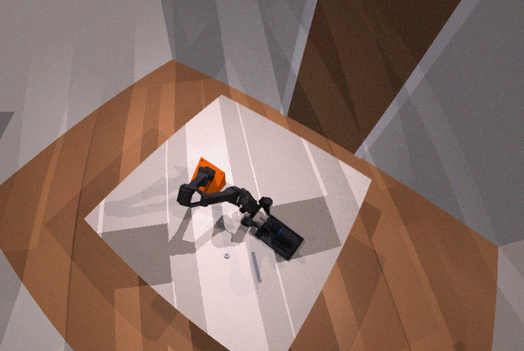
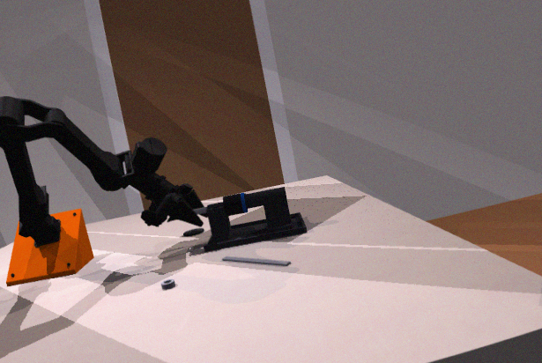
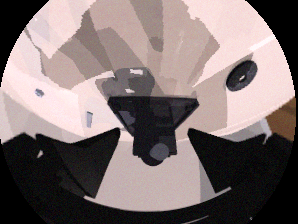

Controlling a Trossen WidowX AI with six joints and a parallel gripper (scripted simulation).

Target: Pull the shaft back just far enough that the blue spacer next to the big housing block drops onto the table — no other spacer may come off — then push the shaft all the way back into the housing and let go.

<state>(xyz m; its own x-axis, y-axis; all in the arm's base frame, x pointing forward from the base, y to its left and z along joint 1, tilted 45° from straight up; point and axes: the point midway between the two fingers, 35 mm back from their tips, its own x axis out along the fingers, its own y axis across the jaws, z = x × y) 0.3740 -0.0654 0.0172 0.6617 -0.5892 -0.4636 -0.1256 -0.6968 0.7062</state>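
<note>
Now: gripper tip 5 cm short of the grey shaft, 2 cm below it and 1 cm to the left of it. From my gripper tip the other things lie so: flat bar: 21 cm to the right, 9 cm ahead, 5 cm below; then blue spacer: 10 cm ahead, 2 cm above, 1 cm to the right.
</note>
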